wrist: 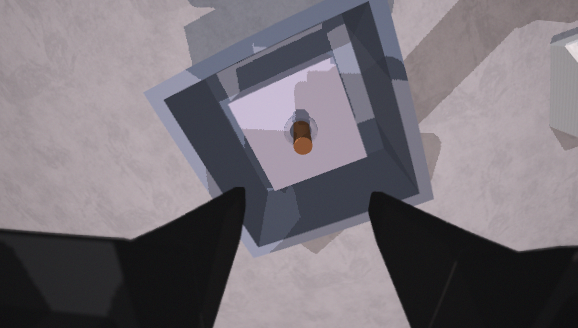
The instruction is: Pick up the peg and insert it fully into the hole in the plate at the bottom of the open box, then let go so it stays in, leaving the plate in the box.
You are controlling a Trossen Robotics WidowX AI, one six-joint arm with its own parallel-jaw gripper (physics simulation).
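Places are measured from the arm's base along level axes (x ahead, y left, z up), in metres.
Pixels of known places: gripper, fingertip midpoint: (308, 199).
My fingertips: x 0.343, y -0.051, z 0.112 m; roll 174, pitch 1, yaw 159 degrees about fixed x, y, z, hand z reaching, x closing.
Ahead of a thing's pixels: the offset from my fingertips to its middle. "*": to the spot under its first point. Level surfaces: height alone.
The orange-brown peg {0.003 m ahead, 0.010 m left, 0.125 m down} (302, 139) stands upright in the ringed hole of the pale pink plate {0.003 m ahead, 0.009 m left, 0.138 m down} (265, 167), with its upper part sticking out. How deep it sits is hidden. The plate lies flat at the bottom of the open blue-grey box {* 0.078 m back, 0.048 m left, 0.075 m down} (423, 165). My gripper (308, 199) is open and empty, with its two black fingers wide apart. It hangs above the box, and the fingertips show over the box's near side, below the peg in the view.
A pale grey ribbed object (564, 87) shows in part at the right edge of the view. The box walls rise around the plate on all sides. Shadows fall on the mottled table {0.173 m down} (75, 150) beside the box.
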